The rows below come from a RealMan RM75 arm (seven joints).
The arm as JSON. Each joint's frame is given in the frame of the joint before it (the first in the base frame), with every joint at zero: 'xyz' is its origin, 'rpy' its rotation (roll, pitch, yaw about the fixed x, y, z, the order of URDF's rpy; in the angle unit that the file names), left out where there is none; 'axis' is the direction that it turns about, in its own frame. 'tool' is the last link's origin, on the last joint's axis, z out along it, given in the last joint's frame.
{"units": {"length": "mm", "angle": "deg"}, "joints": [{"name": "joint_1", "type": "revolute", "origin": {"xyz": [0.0, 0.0, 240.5]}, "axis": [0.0, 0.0, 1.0]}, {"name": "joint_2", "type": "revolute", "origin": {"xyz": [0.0, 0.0, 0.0]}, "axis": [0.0, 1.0, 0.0]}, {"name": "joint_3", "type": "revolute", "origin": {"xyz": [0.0, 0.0, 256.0]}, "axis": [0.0, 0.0, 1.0]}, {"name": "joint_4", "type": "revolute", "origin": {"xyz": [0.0, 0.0, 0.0]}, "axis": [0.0, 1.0, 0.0]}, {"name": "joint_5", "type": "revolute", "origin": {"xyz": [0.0, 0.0, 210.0]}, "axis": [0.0, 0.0, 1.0]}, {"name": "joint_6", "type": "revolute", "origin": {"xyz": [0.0, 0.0, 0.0]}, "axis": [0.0, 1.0, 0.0]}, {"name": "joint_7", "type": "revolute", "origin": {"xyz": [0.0, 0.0, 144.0]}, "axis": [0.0, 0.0, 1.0]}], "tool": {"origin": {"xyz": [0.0, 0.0, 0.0]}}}
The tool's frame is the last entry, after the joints.
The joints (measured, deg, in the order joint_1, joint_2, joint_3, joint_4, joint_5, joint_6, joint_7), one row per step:
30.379 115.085 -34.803 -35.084 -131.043 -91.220 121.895
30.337 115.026 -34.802 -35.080 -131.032 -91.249 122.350
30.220 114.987 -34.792 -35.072 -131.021 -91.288 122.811
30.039 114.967 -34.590 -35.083 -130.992 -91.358 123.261
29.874 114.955 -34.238 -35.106 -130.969 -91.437 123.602
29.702 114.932 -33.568 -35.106 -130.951 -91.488 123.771
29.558 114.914 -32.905 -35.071 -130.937 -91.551 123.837
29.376 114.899 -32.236 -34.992 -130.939 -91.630 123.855
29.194 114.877 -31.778 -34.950 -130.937 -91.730 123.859
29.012 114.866 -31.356 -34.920 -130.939 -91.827 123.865
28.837 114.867 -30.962 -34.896 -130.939 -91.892 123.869
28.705 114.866 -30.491 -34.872 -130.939 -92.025 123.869
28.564 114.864 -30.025 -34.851 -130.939 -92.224 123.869
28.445 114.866 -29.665 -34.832 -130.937 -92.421 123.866
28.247 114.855 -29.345 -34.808 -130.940 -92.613 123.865
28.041 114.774 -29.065 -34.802 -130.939 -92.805 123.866
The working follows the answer.
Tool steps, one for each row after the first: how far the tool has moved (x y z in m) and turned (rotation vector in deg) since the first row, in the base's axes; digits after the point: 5 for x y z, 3 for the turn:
0.00037 -0.00015 0.00043 -0.075 0.087 -0.468
0.00106 -0.00077 0.00071 -0.164 0.205 -1.019
0.00203 -0.00161 0.00127 -0.111 0.447 -1.683
0.00295 -0.00225 0.00206 0.074 0.734 -2.281
0.00417 -0.00266 0.00344 0.550 1.113 -2.875
0.00523 -0.00306 0.00465 1.005 1.491 -3.353
0.00651 -0.00383 0.00570 1.426 1.885 -3.844
0.00765 -0.00471 0.00653 1.700 2.165 -4.207
0.00873 -0.00562 0.00725 1.948 2.425 -4.552
0.00977 -0.00647 0.00787 2.197 2.660 -4.883
0.01051 -0.00715 0.00862 2.459 2.969 -5.176
0.01119 -0.00800 0.00937 2.673 3.312 -5.451
0.01167 -0.00881 0.00991 2.807 3.608 -5.656
0.01261 -0.01007 0.01045 2.917 3.869 -5.929
0.01378 -0.01124 0.01151 3.046 4.044 -6.182

Tool pose at each row, in the base's axes (x y z in m, rotation vector in deg; rounded; the steps above come from the unrounded poses):
0.30751 0.31112 0.01193 -140.762 101.130 26.535
0.30788 0.31097 0.01236 -140.363 101.747 26.551
0.30857 0.31035 0.01264 -139.892 102.480 26.591
0.30954 0.30952 0.01320 -139.233 103.290 26.892
0.31046 0.30888 0.01400 -138.559 103.949 27.358
0.31168 0.30846 0.01538 -137.710 104.435 28.163
0.31274 0.30806 0.01659 -136.987 104.799 28.960
0.31402 0.30729 0.01763 -136.274 105.202 29.748
0.31516 0.30641 0.01846 -135.765 105.518 30.285
0.31624 0.30550 0.01919 -135.288 105.822 30.778
0.31728 0.30465 0.01980 -134.818 106.099 31.239
0.31802 0.30397 0.02055 -134.389 106.350 31.809
0.31870 0.30312 0.02130 -134.013 106.625 32.389
0.31918 0.30232 0.02184 -133.753 106.862 32.856
0.32012 0.30106 0.02239 -133.433 107.177 33.252
0.32129 0.29989 0.02344 -133.106 107.424 33.550

